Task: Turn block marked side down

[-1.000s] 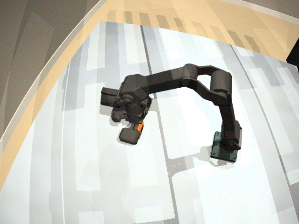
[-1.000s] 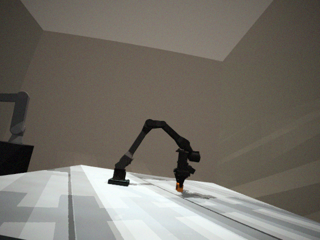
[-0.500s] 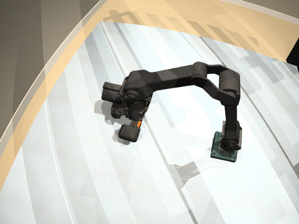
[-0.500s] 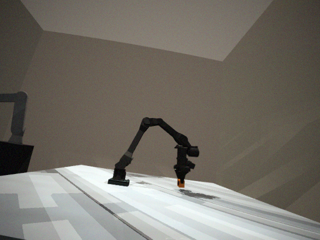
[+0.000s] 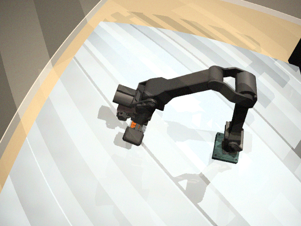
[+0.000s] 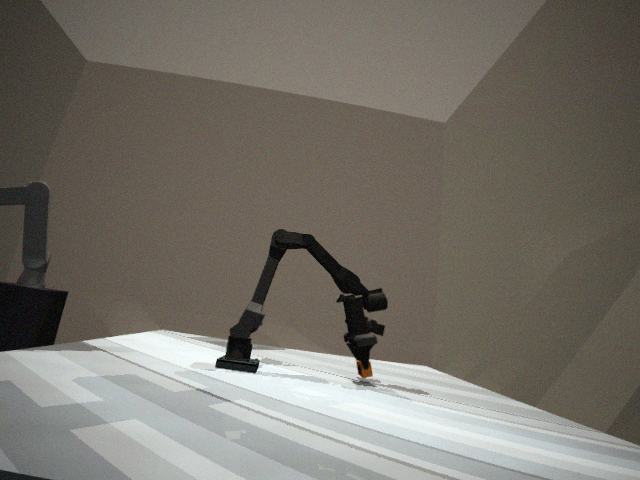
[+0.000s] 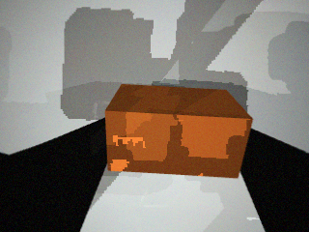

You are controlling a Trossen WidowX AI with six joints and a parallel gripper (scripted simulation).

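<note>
My gripper tip is 10 mm past the orange block and 10 mm above it.
</note>
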